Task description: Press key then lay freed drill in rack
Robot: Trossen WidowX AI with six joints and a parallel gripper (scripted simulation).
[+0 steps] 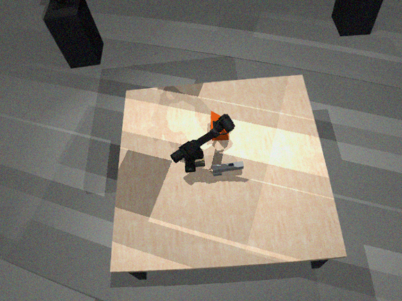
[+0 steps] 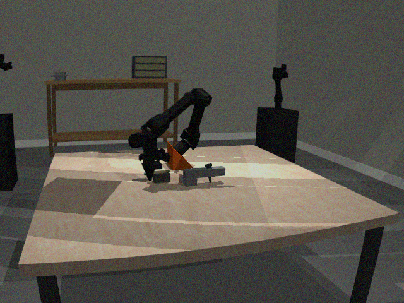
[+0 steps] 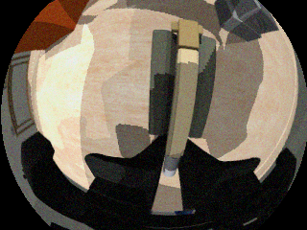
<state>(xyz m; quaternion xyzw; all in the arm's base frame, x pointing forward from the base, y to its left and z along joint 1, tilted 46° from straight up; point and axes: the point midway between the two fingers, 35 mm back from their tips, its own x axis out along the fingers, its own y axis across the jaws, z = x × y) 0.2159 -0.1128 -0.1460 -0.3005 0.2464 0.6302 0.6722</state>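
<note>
The dark box lies 50 mm to the left of my gripper tip and 10 mm above it. Also, from my gripper tip: grey block (220 mm to the left, 60 mm ahead, 30 mm above); then black key (250 mm to the left, 60 mm ahead, 40 mm above).
</note>
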